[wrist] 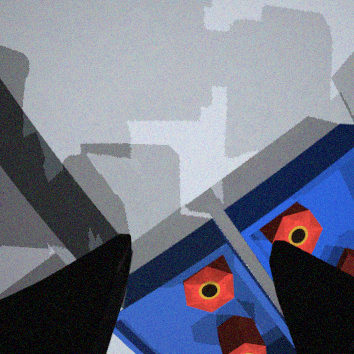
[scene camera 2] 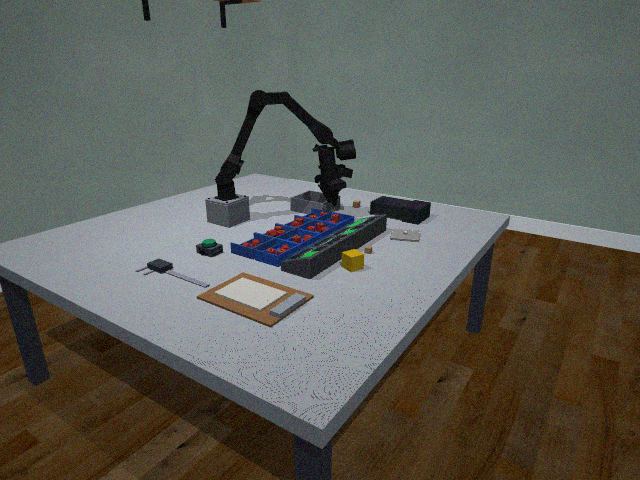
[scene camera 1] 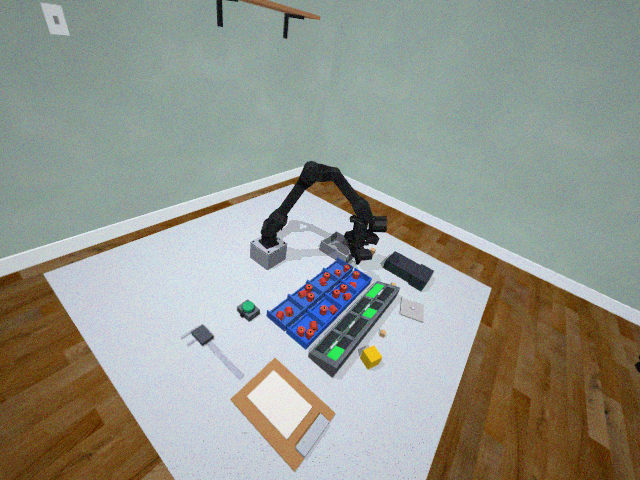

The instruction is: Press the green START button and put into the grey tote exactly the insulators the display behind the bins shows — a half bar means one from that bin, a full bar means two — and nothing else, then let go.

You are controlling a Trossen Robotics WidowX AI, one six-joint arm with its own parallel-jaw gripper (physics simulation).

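Observation:
My gripper (scene camera 1: 355, 260) (scene camera 2: 333, 206) (wrist: 201, 248) is open and empty, above the far end of the blue bins (scene camera 1: 297, 338) (scene camera 2: 258, 256) (wrist: 175, 260). In the wrist view an upright red insulator (wrist: 220, 299) shows below the gap, and another insulator (wrist: 310, 228) is behind the right fingertip. The grey tote (scene camera 1: 330, 252) (scene camera 2: 299, 204) (wrist: 55, 175) stands beside that end; its inside is partly hidden. The display (scene camera 1: 330, 365) (scene camera 2: 305, 267) shows a longer green bar (scene camera 1: 375, 290) at the far end and two shorter bars, one mid-way, one near. The green START button (scene camera 1: 248, 306) (scene camera 2: 208, 242) stands left of the bins.
A black box (scene camera 1: 408, 270) (scene camera 2: 400, 209), a flat pale plate (scene camera 1: 412, 311) (scene camera 2: 405, 236) and a yellow cube (scene camera 1: 371, 357) (scene camera 2: 353, 259) lie beyond the display. A caliper (scene camera 1: 225, 360) (scene camera 2: 188, 279) and a clipboard (scene camera 1: 253, 395) (scene camera 2: 222, 304) lie at the near side.

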